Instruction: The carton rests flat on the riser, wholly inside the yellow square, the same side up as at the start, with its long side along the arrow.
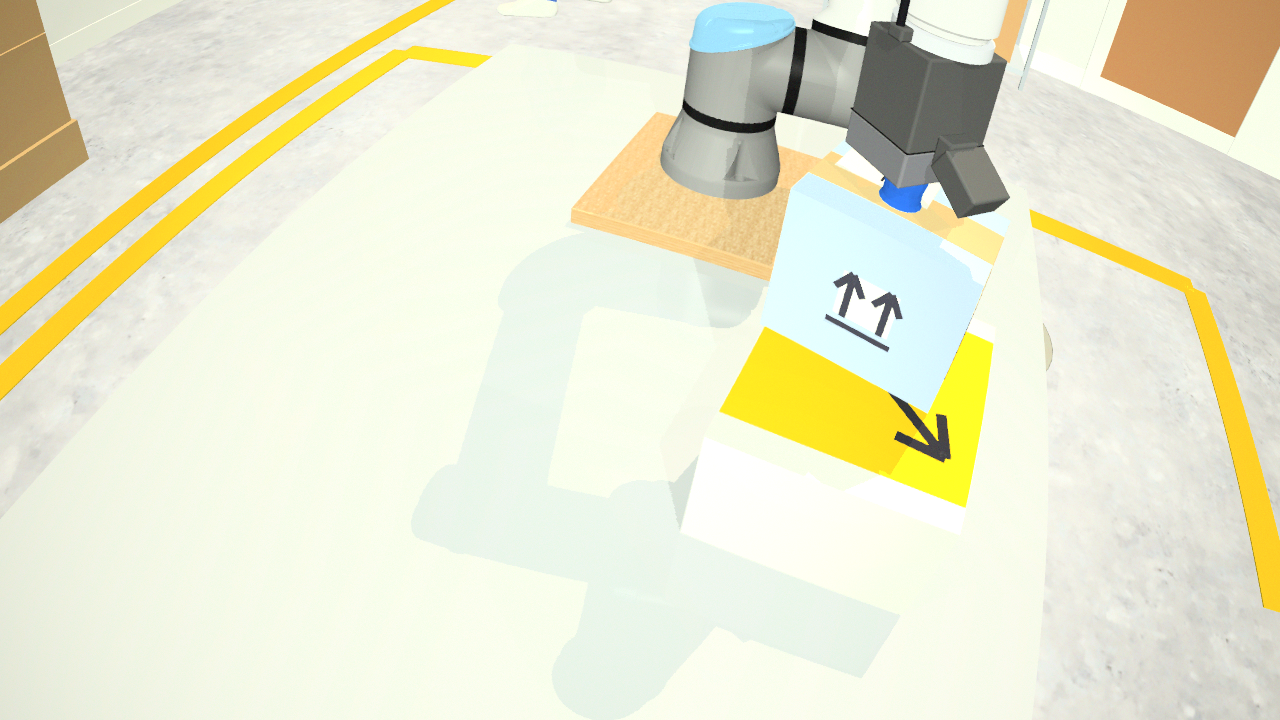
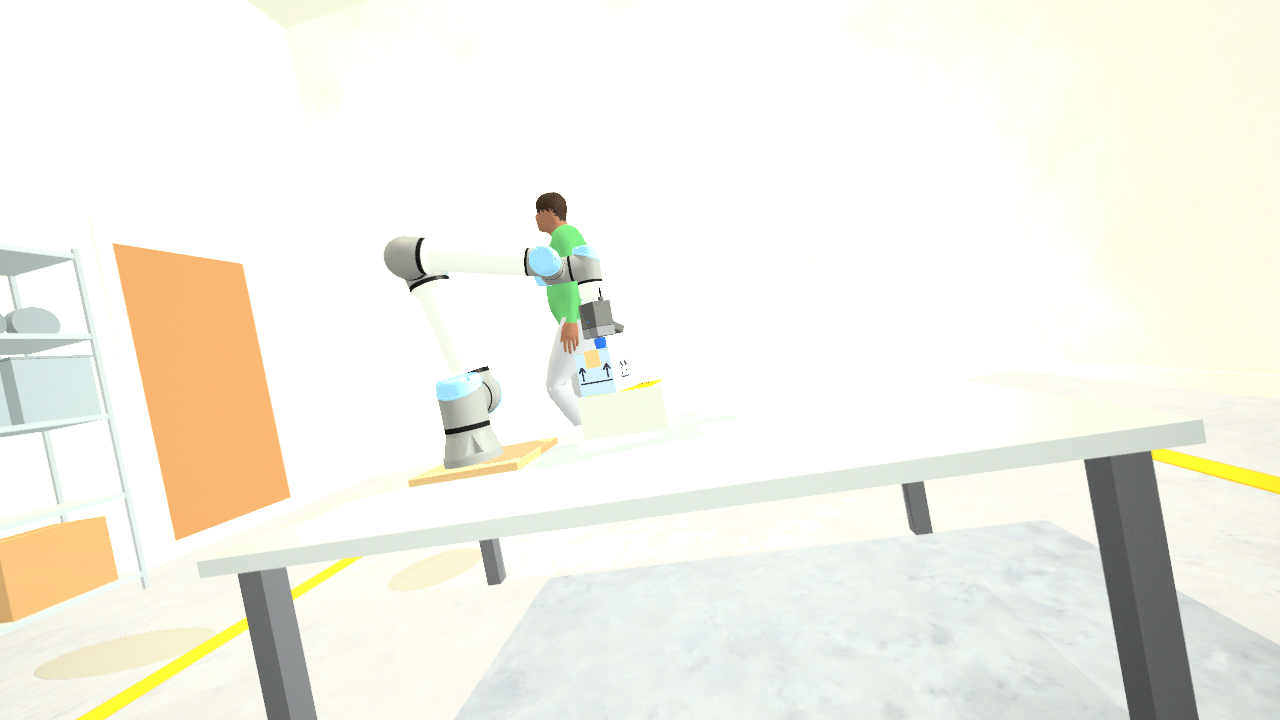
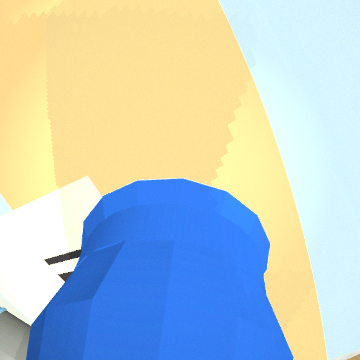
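Note:
The light-blue carton (image 1: 859, 250) (image 2: 595, 371) stands upright at the back of the white riser (image 1: 796, 510) (image 2: 626, 413), its printed arrows pointing up. It seems to rest there and covers part of the yellow square (image 1: 814, 402). Its lower left corner is near the square's left edge; its far bottom edges are hidden. The black arrow (image 1: 943, 438) shows in front; the carton's broad face looks turned from its line. My blue suction cup (image 1: 902, 198) (image 2: 600, 342) (image 3: 175, 210) is open, its lip at the tan tape on the carton's top; I cannot see a gap.
The arm's base stands on a wooden board (image 1: 662, 205) (image 2: 528, 458) beside the riser. A person in green (image 2: 565, 295) stands behind the arm. A shelf rack (image 2: 85, 304) is at the left. The white table (image 2: 716, 501) carries riser and board.

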